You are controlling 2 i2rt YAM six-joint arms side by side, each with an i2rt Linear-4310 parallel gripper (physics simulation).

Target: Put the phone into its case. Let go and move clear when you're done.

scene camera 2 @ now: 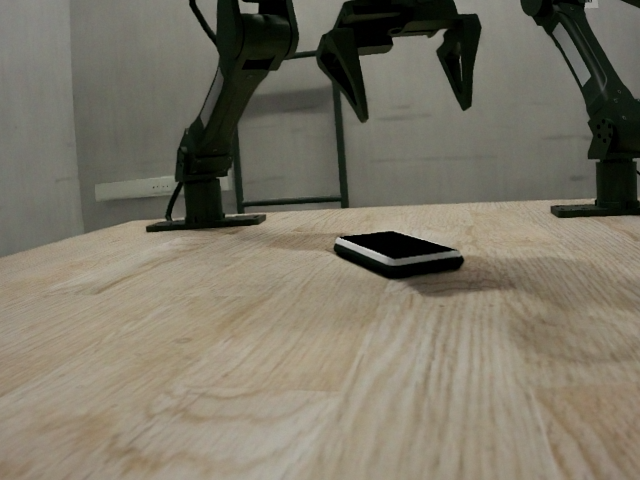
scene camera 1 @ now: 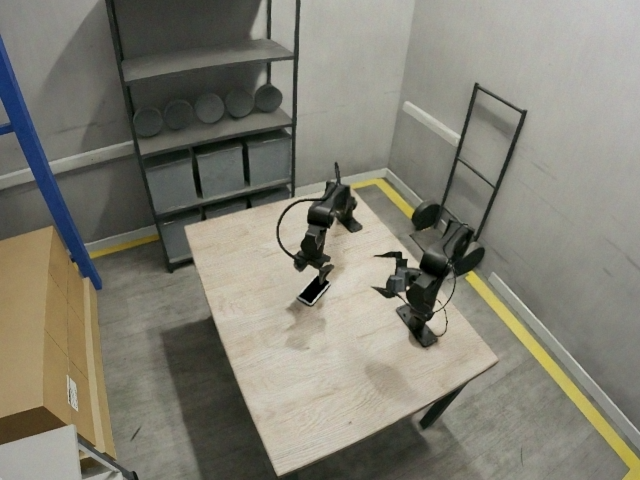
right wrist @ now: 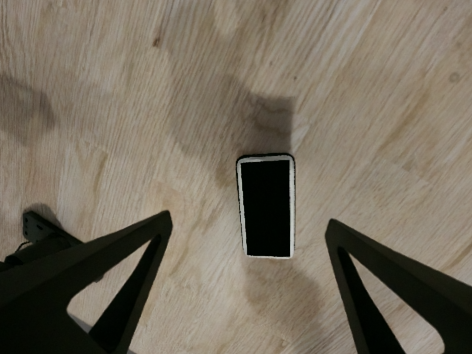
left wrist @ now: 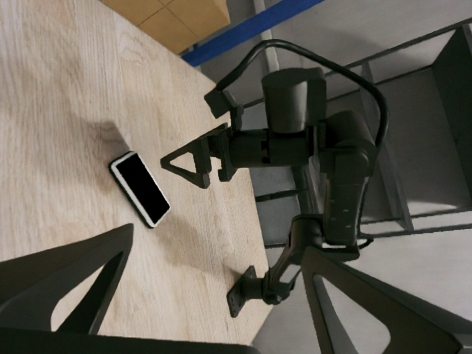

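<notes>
The phone (scene camera 1: 312, 291) (scene camera 2: 398, 245) (left wrist: 142, 189) (right wrist: 267, 207) lies flat, screen up, with its white edge showing. The dark case (scene camera 2: 395, 271) is under and around it on the table. In scene camera 2 the phone's white edge stands level above the case's rim; how deep it sits is hard to tell. My right gripper (scene camera 2: 415, 113) (right wrist: 246, 222) is open and empty, pointing down above the phone, apart from it. My left gripper (scene camera 1: 374, 271) (left wrist: 223, 245) is open and empty, held up to the right of the phone in scene camera 1.
Both arms are mounted along the right side of the wooden table (scene camera 1: 320, 392) in scene camera 1. A shelf rack (scene camera 1: 295, 103) stands behind the table, a hand truck (scene camera 1: 499, 181) stands beyond the arms, and cardboard boxes (scene camera 1: 25, 320) are at the left.
</notes>
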